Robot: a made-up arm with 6 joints. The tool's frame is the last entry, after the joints.
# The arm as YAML. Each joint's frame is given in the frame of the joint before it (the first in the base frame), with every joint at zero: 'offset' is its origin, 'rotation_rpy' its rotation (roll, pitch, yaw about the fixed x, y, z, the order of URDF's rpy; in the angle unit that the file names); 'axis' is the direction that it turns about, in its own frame. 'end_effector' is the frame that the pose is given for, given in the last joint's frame.
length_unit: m
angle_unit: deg
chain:
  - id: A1
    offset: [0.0, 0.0, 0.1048]
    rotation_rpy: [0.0, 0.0, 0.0]
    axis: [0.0, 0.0, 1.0]
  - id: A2
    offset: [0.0, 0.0, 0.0]
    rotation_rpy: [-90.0, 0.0, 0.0]
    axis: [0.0, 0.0, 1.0]
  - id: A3
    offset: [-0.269, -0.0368, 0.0]
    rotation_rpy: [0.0, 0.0, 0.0]
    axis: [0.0, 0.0, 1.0]
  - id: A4
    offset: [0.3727, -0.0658, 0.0]
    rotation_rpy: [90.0, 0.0, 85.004]
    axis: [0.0, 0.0, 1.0]
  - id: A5
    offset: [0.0, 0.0, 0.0]
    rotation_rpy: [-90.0, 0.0, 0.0]
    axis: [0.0, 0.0, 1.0]
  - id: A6
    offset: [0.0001, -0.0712, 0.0]
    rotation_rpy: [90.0, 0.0, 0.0]
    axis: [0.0, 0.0, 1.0]
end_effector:
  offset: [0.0, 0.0, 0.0]
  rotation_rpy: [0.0, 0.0, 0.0]
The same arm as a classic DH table. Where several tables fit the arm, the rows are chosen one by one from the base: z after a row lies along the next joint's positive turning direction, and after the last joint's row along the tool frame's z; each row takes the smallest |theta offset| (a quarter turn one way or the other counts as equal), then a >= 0, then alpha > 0; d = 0 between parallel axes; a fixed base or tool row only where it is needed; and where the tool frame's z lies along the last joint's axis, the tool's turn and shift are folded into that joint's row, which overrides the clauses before.
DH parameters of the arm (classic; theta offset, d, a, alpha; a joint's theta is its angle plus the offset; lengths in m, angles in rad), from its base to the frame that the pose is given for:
A1: 0 0.1048 0 -1.5708
A2: 0.136 0 -0.2715 0
A3: 1.3476 0 -0.0331 1.5708
A4: 0 0.377 0 -1.5708
A5: 0 0 0.0001 1.5708
A6: 0 0.0712 0 0

